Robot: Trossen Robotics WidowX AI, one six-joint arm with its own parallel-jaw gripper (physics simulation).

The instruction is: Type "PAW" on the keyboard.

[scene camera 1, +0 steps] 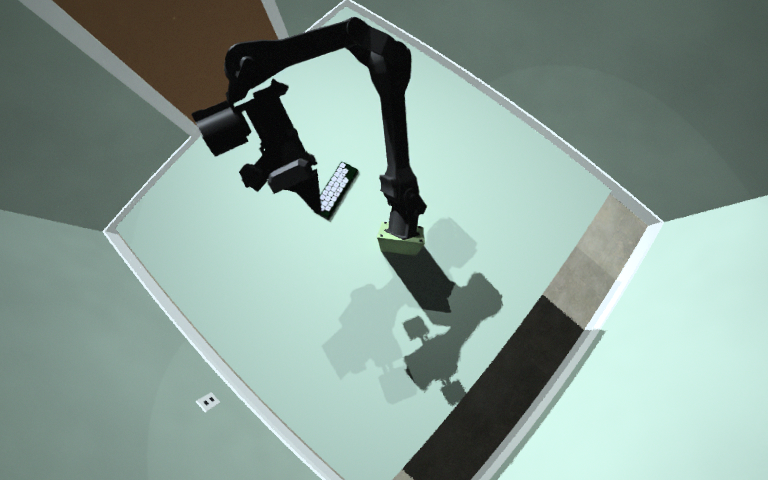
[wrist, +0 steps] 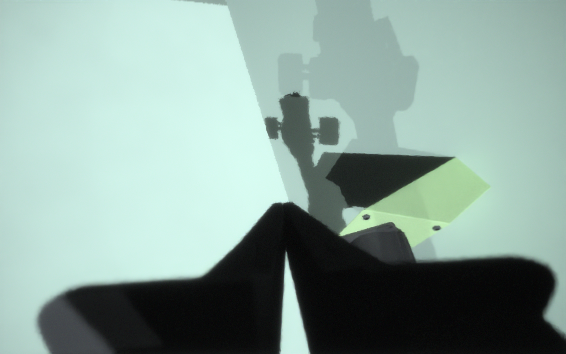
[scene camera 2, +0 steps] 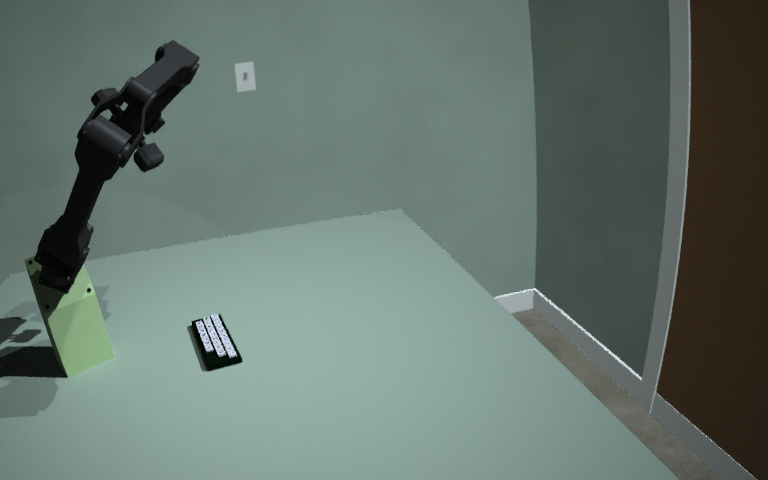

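Pixels of known places: gripper, fingertip midpoint: (scene camera 1: pixel 319 212) (wrist: pixel 282 212); arm's base, origin of the base link: (scene camera 1: pixel 402 232) (wrist: pixel 373 239) (scene camera 2: pixel 57 272).
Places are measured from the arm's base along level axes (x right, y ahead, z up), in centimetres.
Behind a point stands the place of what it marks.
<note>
The small dark keyboard (scene camera 1: pixel 338 187) {x 5.5, y 27.4, z -18.2 cm} (scene camera 2: pixel 216 339) {x 6.3, y 28.5, z -17.7 cm} with three rows of white keys lies flat on the table. The single key letters are too small to read. My gripper (scene camera 1: pixel 320 212) {x -8.6, y 13.2, z 18.5 cm} (wrist: pixel 282 212) {x -8.6, y 13.2, z 18.5 cm} is shut and empty, its two black fingertips meeting in the wrist view. In the first scene view its tips overlap the lower left end of the keyboard, while the second scene view shows the arm raised high above the table. The fingertips cannot be made out in the second scene view. The keyboard does not show in the wrist view.
The arm stands on a light green base block (scene camera 1: pixel 400 244) {x -2.4, y -1.1, z -1.5 cm} (scene camera 2: pixel 84 333) {x 2.8, y 2.4, z -12.1 cm} (wrist: pixel 447 192) {x -1.7, y 5.5, z -10.0 cm} beside the keyboard. The arm's dark shadows fall on the table past the block. Green walls surround the pale green table (scene camera 1: pixel 237 249) {x -30.4, y 45.0, z -19.4 cm} (scene camera 2: pixel 368 367) {x 25.6, y 51.8, z -19.4 cm}. A brown door panel (scene camera 1: pixel 164 45) (scene camera 2: pixel 727 226) stands beyond it.
</note>
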